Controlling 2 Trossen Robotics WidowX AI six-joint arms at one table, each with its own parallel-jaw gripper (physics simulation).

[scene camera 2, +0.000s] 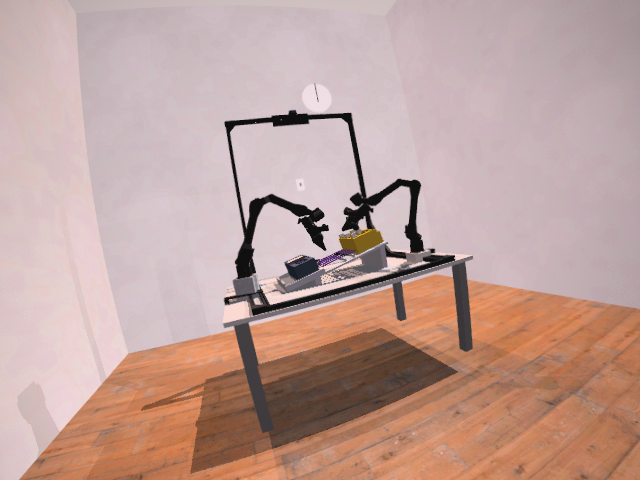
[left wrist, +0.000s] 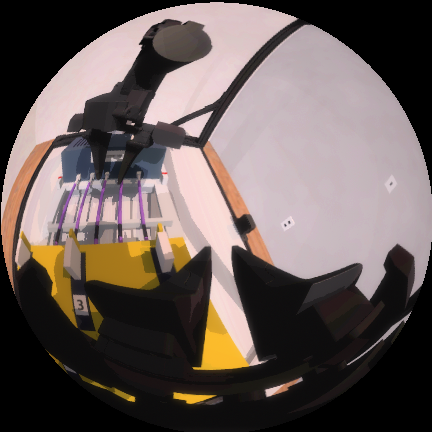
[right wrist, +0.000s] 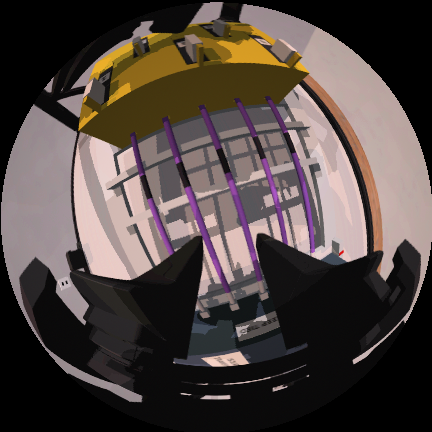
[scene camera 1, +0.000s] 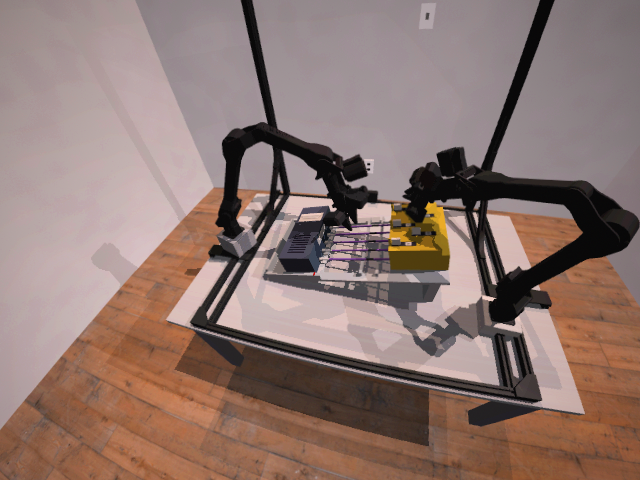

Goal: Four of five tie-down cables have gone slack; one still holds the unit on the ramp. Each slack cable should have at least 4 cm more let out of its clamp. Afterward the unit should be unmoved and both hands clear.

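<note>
A dark blue unit (scene camera 1: 299, 245) (scene camera 2: 300, 266) (left wrist: 72, 155) (right wrist: 203, 332) sits at the low end of a grey ramp (scene camera 1: 390, 276) (scene camera 2: 375, 257). Several purple cables (scene camera 1: 361, 241) (left wrist: 120, 205) (right wrist: 238, 201) run from it up to a yellow clamp block (scene camera 1: 432, 238) (scene camera 2: 365, 238) (left wrist: 116, 261) (right wrist: 181, 76) with grey clamp levers (left wrist: 164, 250). My right gripper (scene camera 1: 344, 220) (scene camera 2: 322, 245) (left wrist: 108, 180) (right wrist: 229, 240) is open and empty, just above the cable ends by the unit. My left gripper (scene camera 1: 414, 212) (scene camera 2: 348, 228) (left wrist: 220, 251) is shut and empty, over the far edge of the yellow block.
Black frame posts (scene camera 1: 263, 95) rise behind the ramp. A black rail (scene camera 1: 347, 354) runs round the white table top. Both arm bases stand at the table's sides.
</note>
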